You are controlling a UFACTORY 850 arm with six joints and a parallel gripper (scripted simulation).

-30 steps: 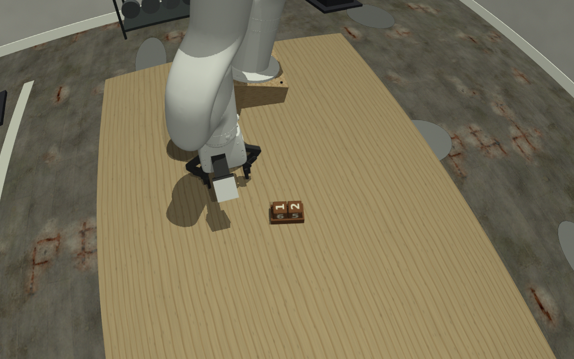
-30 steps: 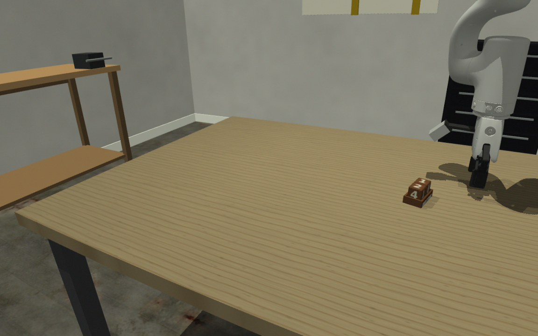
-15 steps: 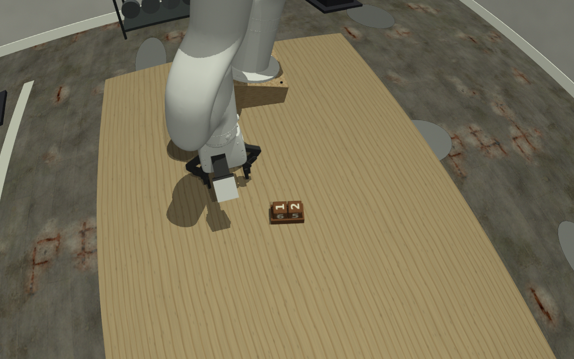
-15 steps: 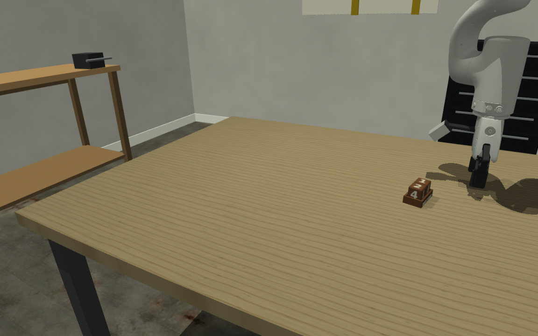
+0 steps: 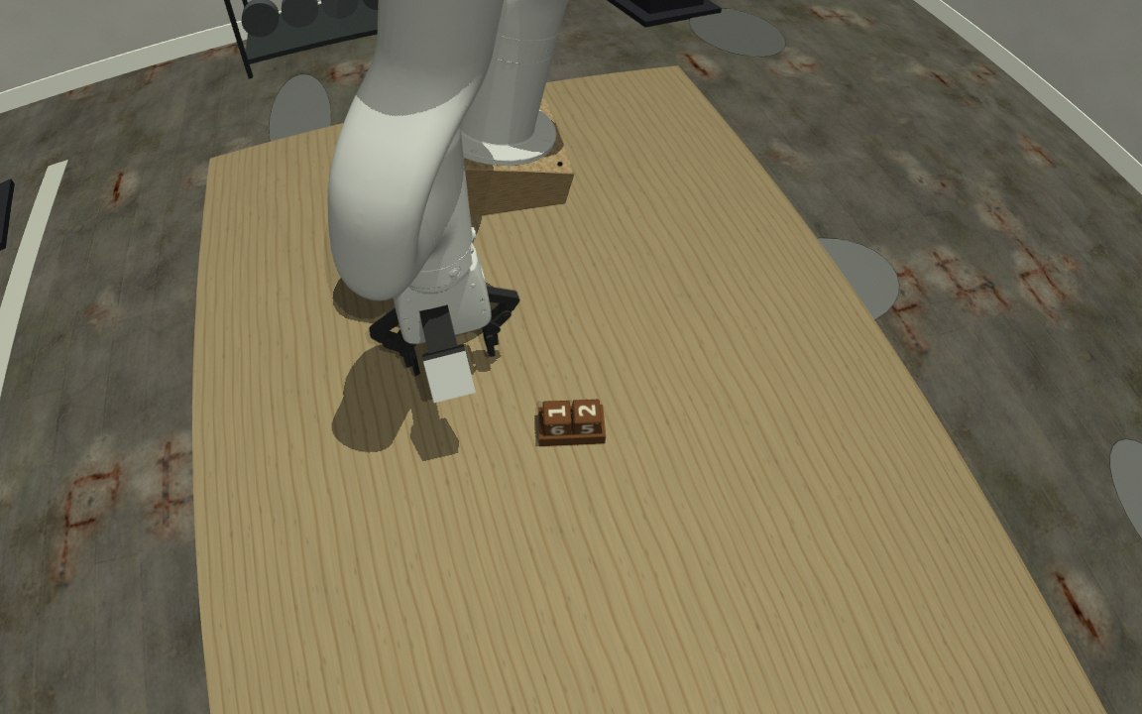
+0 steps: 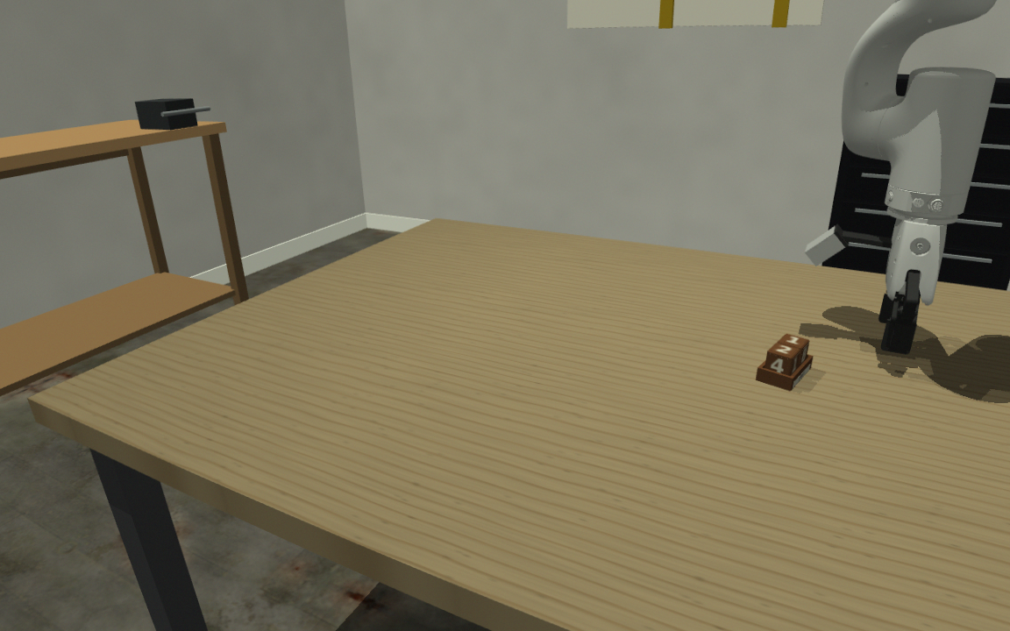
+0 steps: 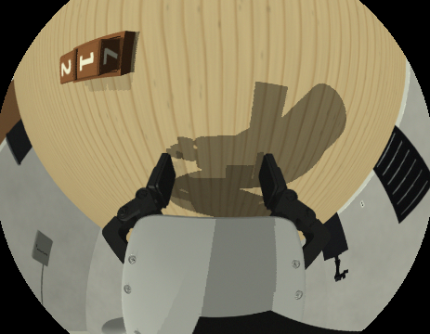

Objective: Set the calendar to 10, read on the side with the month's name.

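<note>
Now: the small brown tray 14 cm ahead of my hand, 8 cm to the left of it and 3 cm below it.
</note>
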